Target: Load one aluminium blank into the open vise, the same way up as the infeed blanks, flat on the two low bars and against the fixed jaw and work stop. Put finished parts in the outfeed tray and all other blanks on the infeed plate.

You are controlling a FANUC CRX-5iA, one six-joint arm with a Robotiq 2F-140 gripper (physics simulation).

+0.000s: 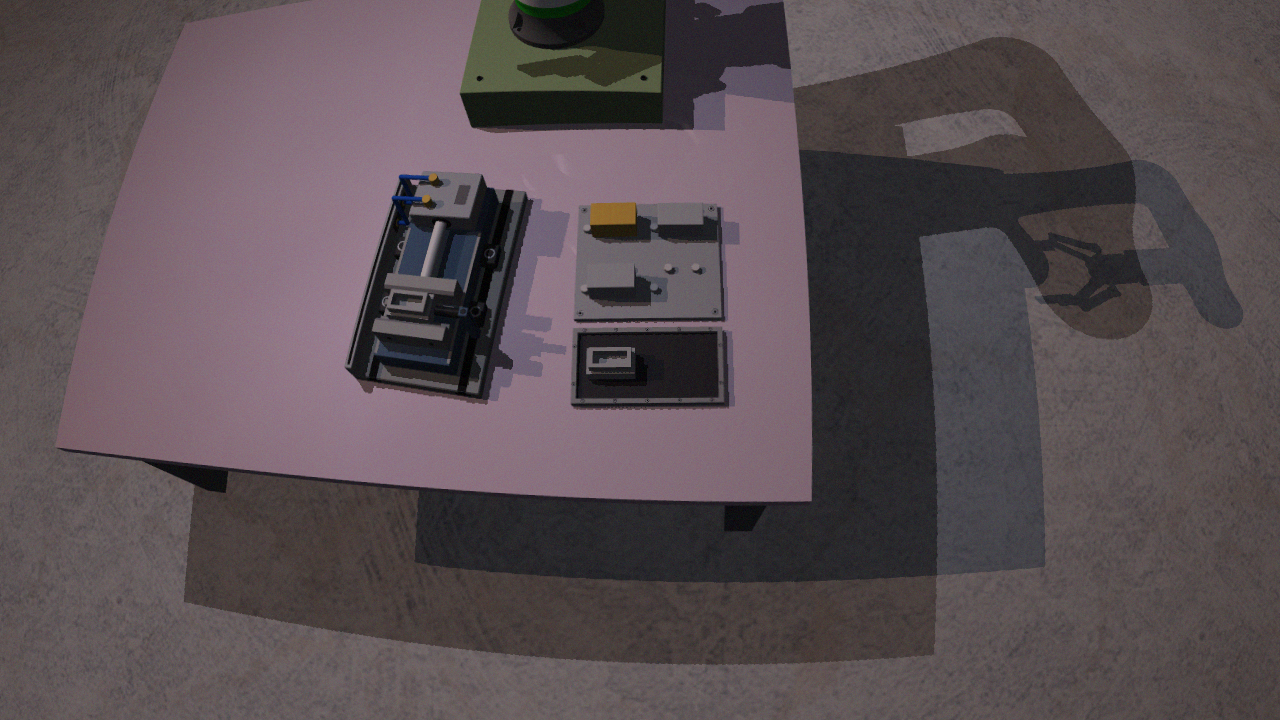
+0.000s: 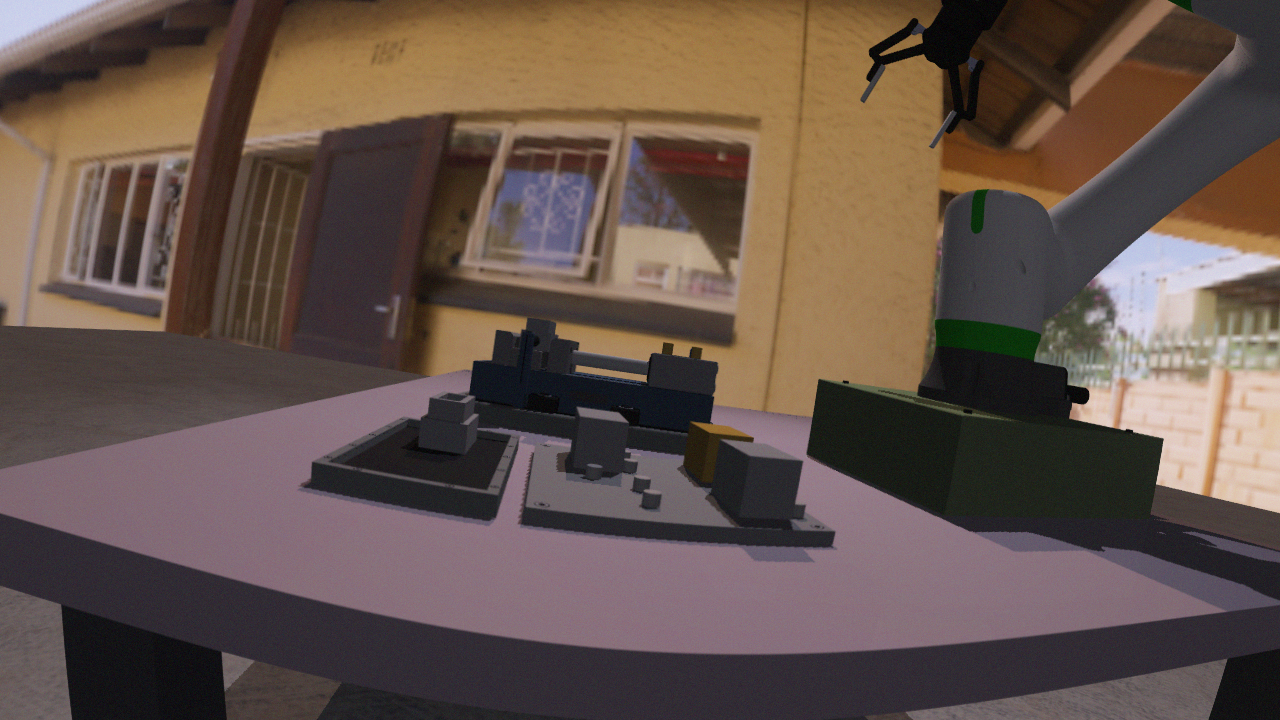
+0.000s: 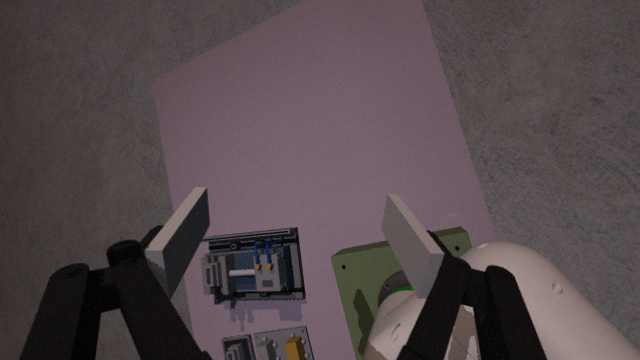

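Pixels of known places: gripper, fingertip midpoint: (image 2: pixel 897 123) (image 3: pixel 299 209); arm's base, link origin: (image 1: pixel 556 15) (image 2: pixel 976 405).
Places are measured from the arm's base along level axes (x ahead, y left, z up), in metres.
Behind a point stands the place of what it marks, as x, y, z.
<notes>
My gripper (image 2: pixel 899 120) @(0.032, -0.229, 0.436) (image 3: pixel 299 209) @(0.032, -0.229, 0.436) is open and empty, high above the table. The vise (image 1: pixel 463 195) @(0.347, -0.053, 0.006) (image 2: pixel 590 390) @(0.440, -0.025, -0.044) (image 3: pixel 270 280) @(0.336, -0.062, 0.005) has a grey part with a rectangular top pocket (image 1: pixel 409 302) @(0.508, -0.085, 0.010) (image 3: pixel 209 275) @(0.518, -0.084, 0.014) between its jaws; any gap to the jaws is unclear. The infeed plate (image 1: pixel 689 300) @(0.424, 0.256, -0.083) (image 2: pixel 572 514) @(0.418, 0.297, -0.084) bears two plain grey blanks, one at the back right (image 1: pixel 680 217) @(0.322, 0.231, -0.047) (image 2: pixel 759 479) @(0.320, 0.261, -0.060) and one at the front left (image 1: pixel 610 275) @(0.418, 0.154, -0.047) (image 2: pixel 599 438) @(0.415, 0.184, -0.060) (image 3: pixel 264 349) @(0.410, 0.132, -0.047), and an orange block (image 1: pixel 613 217) @(0.333, 0.143, -0.047) (image 2: pixel 702 452) @(0.341, 0.164, -0.063) (image 3: pixel 294 347) @(0.319, 0.122, -0.047) at the back left. A pocketed grey part (image 1: pixel 611 361) @(0.526, 0.172, -0.064) (image 2: pixel 449 429) @(0.517, 0.200, -0.069) stands upright in the outfeed tray (image 1: pixel 648 402) @(0.567, 0.224, -0.079) (image 2: pixel 402 495) @(0.504, 0.309, -0.087).
The green robot base (image 1: pixel 563 109) @(0.154, 0.038, -0.052) (image 2: pixel 1056 474) @(0.013, 0.167, -0.051) (image 3: pixel 360 260) @(0.101, -0.098, 0.004) stands behind the vise and plate. Blue hoses (image 1: pixel 411 198) @(0.363, -0.122, 0.019) (image 3: pixel 257 252) rise beside the vise's rear block. Small locating pins (image 1: pixel 668 268) @(0.385, 0.223, -0.075) (image 2: pixel 651 498) @(0.379, 0.263, -0.078) stand on the infeed plate. The table (image 1: pixel 268 358) @(0.581, -0.339, -0.091) (image 2: pixel 313 573) @(0.497, 0.407, -0.091) (image 3: pixel 320 125) @(0.183, -0.450, -0.091) is pink.
</notes>
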